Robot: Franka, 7 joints.
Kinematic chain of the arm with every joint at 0, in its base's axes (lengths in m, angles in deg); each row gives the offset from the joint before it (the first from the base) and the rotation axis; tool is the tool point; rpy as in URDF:
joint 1: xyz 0 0 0.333 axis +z
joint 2: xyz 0 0 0 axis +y
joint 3: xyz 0 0 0.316 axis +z
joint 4: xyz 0.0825 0 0 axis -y
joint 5: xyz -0.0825 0 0.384 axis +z
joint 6: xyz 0 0 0 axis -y
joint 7: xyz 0.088 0 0 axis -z
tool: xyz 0 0 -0.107 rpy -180 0 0
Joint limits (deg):
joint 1: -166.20..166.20
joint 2: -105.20..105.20
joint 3: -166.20..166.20
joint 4: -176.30..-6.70
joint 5: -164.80..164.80
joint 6: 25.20..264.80
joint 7: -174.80..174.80
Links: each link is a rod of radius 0.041 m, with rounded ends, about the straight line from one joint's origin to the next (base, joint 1, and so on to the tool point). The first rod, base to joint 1, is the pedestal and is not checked.
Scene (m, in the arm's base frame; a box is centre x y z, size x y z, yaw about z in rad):
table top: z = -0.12
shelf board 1: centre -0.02 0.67 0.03 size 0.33 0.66 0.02 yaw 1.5
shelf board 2: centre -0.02 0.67 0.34 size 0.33 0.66 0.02 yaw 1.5
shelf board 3: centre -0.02 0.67 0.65 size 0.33 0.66 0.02 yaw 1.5
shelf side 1: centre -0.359 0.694 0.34 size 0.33 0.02 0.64 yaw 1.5
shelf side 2: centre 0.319 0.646 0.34 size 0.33 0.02 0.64 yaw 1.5
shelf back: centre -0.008 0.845 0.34 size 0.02 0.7 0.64 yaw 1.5
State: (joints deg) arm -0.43 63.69 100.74 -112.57 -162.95 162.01 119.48
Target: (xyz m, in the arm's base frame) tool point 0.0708 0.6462 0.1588
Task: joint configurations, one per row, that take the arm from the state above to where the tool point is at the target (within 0.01 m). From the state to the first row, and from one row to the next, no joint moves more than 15 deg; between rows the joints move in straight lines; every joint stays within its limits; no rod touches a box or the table.
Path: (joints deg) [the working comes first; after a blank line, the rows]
Joints at the target: 21.63 86.81 70.95 -98.79 -163.81 151.17 119.48
Straight joint move there: touches shelf board 2.

1: -11.75 70.87 106.87 -124.51 -162.73 172.12 119.48
2: -23.07 78.05 113.00 -136.45 -162.51 182.24 119.48
3: -19.44 76.76 100.59 -137.08 -163.09 180.82 119.48
4: -15.81 75.47 88.19 -137.71 -163.66 179.41 119.48
5: -12.18 74.18 75.78 -138.35 -164.23 178.00 119.48
6: -8.55 72.88 63.37 -138.98 -164.80 176.58 119.48
7: 1.51 77.53 65.90 -125.58 -164.47 168.11 119.48
8: 11.57 82.17 68.43 -112.19 -164.14 159.64 119.48
9: 21.63 86.81 70.95 -98.79 -163.81 151.17 119.48

